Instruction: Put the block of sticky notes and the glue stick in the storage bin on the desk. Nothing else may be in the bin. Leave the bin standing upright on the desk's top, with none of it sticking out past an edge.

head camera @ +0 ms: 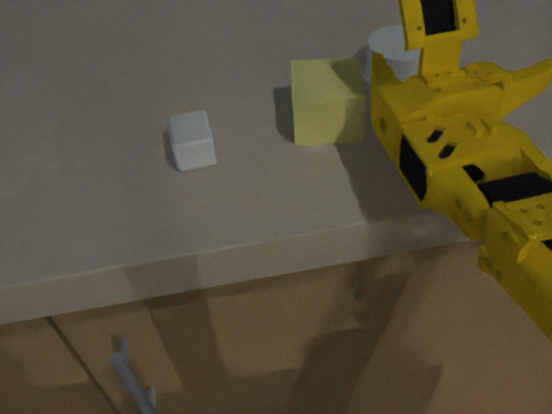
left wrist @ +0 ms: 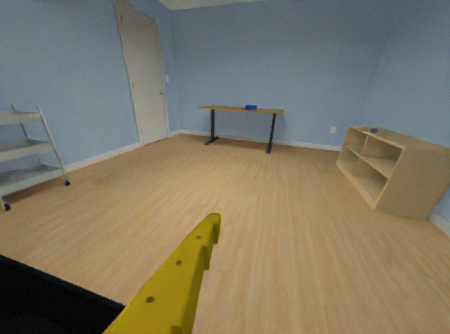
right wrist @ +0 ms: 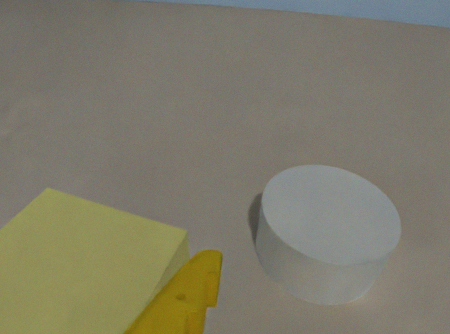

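A yellow block, which looks like the sticky notes, sits on the grey counter. My right gripper is open and empty; one jaw is beside the block's right side. My left gripper is open, with one notched jaw showing over the wood floor, far from the objects. A small blue box, which looks like the bin, stands on the far desk in the left wrist view. I cannot make out a glue stick.
The counter also bears a white rounded block and a white cylinder. The left wrist view shows a white cart at left and a low bookshelf at right, with a small dark thing on top.
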